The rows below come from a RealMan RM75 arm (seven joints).
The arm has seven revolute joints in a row. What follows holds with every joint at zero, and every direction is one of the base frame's.
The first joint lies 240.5 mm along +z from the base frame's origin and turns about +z.
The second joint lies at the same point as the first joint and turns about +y.
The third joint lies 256 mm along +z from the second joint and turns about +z.
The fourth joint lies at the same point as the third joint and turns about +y.
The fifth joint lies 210 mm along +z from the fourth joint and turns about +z.
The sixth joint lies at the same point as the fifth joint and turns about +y.
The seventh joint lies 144 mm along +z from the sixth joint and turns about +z.
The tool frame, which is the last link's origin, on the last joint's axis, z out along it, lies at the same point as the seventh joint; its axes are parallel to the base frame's.
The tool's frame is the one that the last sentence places.
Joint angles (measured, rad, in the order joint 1, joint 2, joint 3, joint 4, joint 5, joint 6, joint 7), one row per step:
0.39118 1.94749 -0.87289 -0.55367 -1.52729 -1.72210 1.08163
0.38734 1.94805 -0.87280 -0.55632 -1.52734 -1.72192 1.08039
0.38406 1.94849 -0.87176 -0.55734 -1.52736 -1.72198 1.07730
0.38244 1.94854 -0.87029 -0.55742 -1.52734 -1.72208 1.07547
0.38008 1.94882 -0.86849 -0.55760 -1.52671 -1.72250 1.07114
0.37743 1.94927 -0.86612 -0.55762 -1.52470 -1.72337 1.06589
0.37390 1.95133 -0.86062 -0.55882 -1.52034 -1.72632 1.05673
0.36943 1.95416 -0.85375 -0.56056 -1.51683 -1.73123 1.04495
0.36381 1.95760 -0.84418 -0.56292 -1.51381 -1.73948 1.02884
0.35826 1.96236 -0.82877 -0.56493 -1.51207 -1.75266 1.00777
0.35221 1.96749 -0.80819 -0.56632 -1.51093 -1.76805 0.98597
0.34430 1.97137 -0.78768 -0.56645 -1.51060 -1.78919 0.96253
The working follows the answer.
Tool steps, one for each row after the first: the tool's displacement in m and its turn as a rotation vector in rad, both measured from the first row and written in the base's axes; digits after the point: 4 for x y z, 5 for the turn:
0.0008 -0.0008 0.0002 0.00203 -0.00135 -0.00128
0.0016 -0.0016 0.0003 0.00516 -0.00229 -0.00210
0.0022 -0.0020 0.0005 0.00755 -0.00244 -0.00290
0.0028 -0.0026 0.0008 0.01203 -0.00273 -0.00258
0.0034 -0.0031 0.0012 0.01818 -0.00177 -0.00194
0.0036 -0.0039 0.0020 0.03016 0.00219 0.00158
0.0039 -0.0051 0.0028 0.04353 0.00622 0.00715
0.0043 -0.0069 0.0038 0.06032 0.01069 0.01623
0.0043 -0.0091 0.0052 0.08181 0.01763 0.02962
0.0047 -0.0116 0.0072 0.10690 0.02674 0.04196
0.0055 -0.0154 0.0094 0.13028 0.03641 0.05684

Tool pose at each row, in the base's axes (x y z in m, rotation vector in rad; rounded; the steps above come from the unrounded poses):
0.2754 0.2989 0.0496 -2.57377 0.27027 1.02585
0.2762 0.2980 0.0497 -2.57206 0.27035 1.02338
0.2770 0.2972 0.0499 -2.56937 0.26932 1.02149
0.2775 0.2969 0.0501 -2.56699 0.26891 1.02072
0.2782 0.2963 0.0504 -2.56325 0.26585 1.01992
0.2788 0.2957 0.0508 -2.55759 0.26174 1.02065
0.2790 0.2950 0.0516 -2.54649 0.25146 1.02558
0.2793 0.2938 0.0524 -2.53486 0.23788 1.03107
0.2796 0.2920 0.0534 -2.52119 0.21817 1.03782
0.2797 0.2898 0.0548 -2.50361 0.19118 1.04844
0.2801 0.2873 0.0568 -2.48120 0.16424 1.06072
0.2809 0.2835 0.0590 -2.46067 0.13542 1.07453

